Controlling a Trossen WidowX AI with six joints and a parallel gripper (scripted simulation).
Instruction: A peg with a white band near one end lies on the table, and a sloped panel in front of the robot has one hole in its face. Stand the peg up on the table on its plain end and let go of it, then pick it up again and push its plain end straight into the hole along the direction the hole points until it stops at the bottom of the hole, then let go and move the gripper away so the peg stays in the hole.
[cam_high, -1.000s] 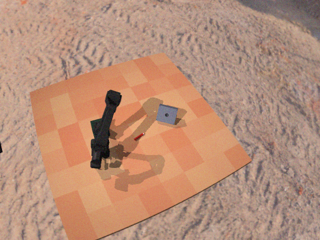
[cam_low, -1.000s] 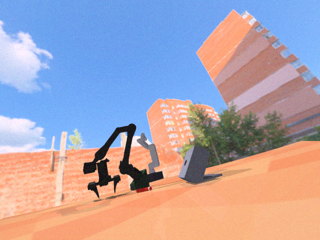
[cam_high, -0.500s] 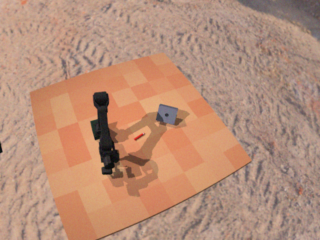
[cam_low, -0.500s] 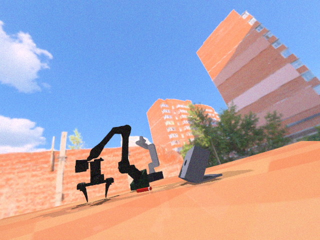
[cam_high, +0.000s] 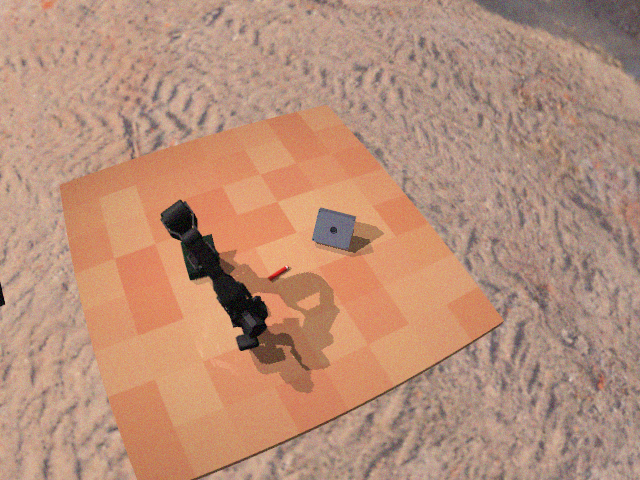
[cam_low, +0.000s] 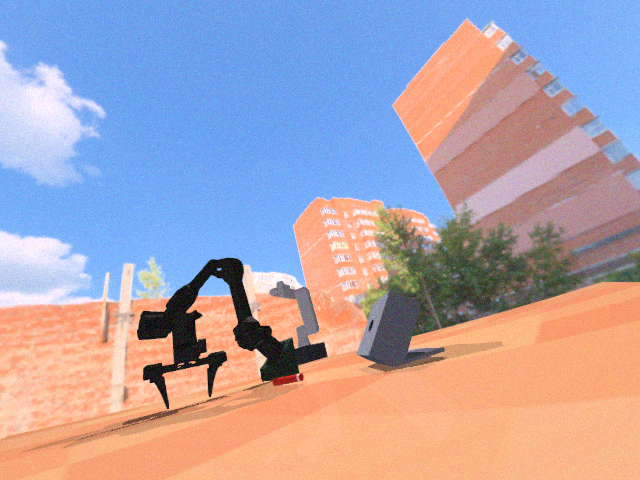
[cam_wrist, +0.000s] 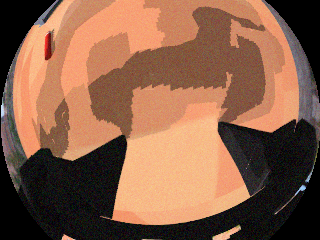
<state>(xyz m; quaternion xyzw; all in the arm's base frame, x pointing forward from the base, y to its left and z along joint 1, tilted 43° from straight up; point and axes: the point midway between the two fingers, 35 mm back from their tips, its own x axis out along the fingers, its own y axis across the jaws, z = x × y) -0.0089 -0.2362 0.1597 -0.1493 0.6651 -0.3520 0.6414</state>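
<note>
Now: gripper tip 230 mm short of the red peg and 130 mm to the right of it. Also, from my gripper tip: grey sloped panel (460 mm ahead, 160 mm to the left, 50 mm above).
</note>
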